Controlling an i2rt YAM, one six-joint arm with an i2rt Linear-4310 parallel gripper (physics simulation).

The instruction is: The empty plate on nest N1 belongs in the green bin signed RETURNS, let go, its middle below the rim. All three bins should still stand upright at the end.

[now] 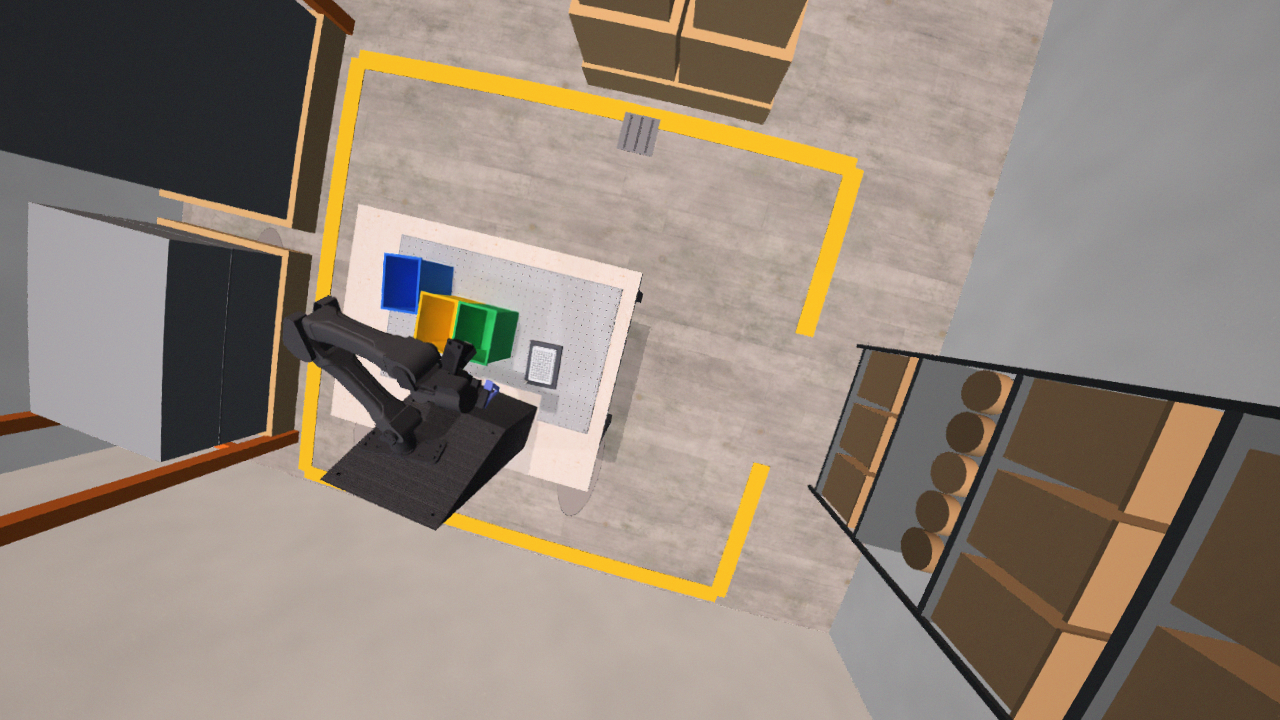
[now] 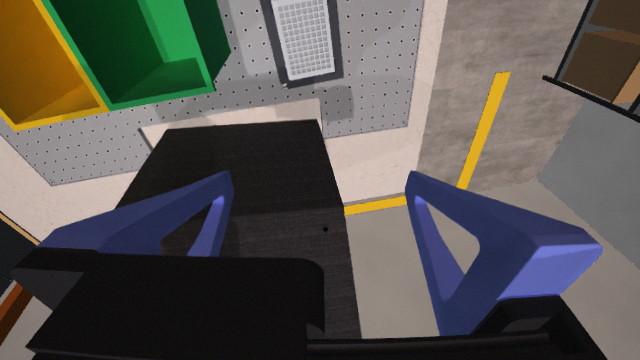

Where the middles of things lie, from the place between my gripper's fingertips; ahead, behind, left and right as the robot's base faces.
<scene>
The gridded plate (image 1: pixel 543 359) is 36 cm below my hand and 3 cm to the right of it. From my hand the other things lie so: green bin (image 1: pixel 490 329) (29 cm below, 13 cm to the left, 12 cm ahead); blue bin (image 1: pixel 404 277) (37 cm to the left, 29 cm below, 28 cm ahead); yellow bin (image 1: pixel 436 315) (29 cm below, 26 cm to the left, 15 cm ahead).
</scene>
